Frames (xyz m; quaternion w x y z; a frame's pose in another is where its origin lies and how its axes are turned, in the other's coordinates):
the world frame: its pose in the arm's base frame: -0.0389 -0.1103 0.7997 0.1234 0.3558 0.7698 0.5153
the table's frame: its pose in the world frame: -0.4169 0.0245 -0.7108 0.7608 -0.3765 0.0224 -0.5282
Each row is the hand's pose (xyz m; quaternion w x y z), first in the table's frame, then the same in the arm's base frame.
Working: the table's frame: its pose in the arm's base frame: -0.1257 -0.8880 1.0593 0.4828 -0.1939 0.5823 0.6247

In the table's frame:
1: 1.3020 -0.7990 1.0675 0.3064 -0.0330 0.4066 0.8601
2: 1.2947 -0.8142 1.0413 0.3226 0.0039 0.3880 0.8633
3: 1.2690 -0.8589 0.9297 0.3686 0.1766 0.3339 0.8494
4: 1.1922 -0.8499 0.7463 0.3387 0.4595 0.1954 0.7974
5: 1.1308 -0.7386 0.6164 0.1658 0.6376 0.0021 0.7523
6: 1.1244 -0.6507 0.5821 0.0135 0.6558 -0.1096 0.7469
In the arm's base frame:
1: 0.2812 0.4644 -0.1568 0.6325 -0.1715 -0.5209 -0.5470
2: 0.2887 0.4355 -0.1656 0.6087 -0.1997 -0.5450 -0.5408
3: 0.3019 0.3173 -0.1966 0.5128 -0.2999 -0.6509 -0.4727
4: 0.2709 0.1218 -0.1751 0.3593 -0.4985 -0.7333 -0.2911
5: 0.1653 -0.0041 -0.0976 0.2675 -0.7125 -0.6417 -0.0950
6: 0.0844 -0.0252 -0.0534 0.2690 -0.8174 -0.5094 -0.0084

